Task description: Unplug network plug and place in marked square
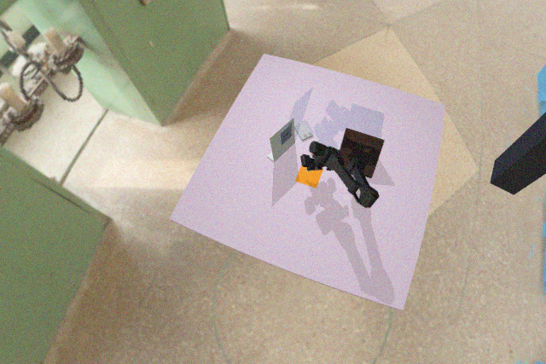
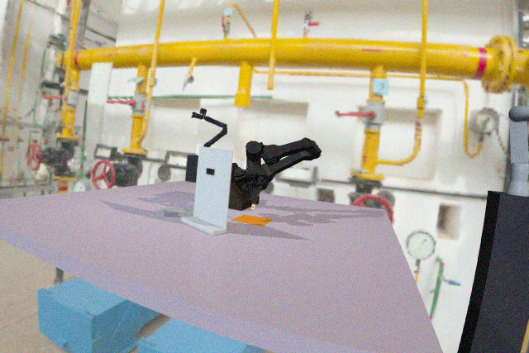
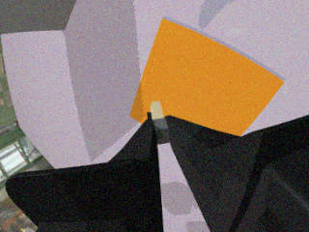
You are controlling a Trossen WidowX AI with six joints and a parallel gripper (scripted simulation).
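Right now the orange marked square is 1 cm behind my gripper tip and 6 cm below it. From my gripper tip the other things lie so: network plug: right at my gripper tip; then grey flat piece: 15 cm ahead, 23 cm to the right, 5 cm below; then grey upright panel: 18 cm ahead, 7 cm to the right, 5 cm above.
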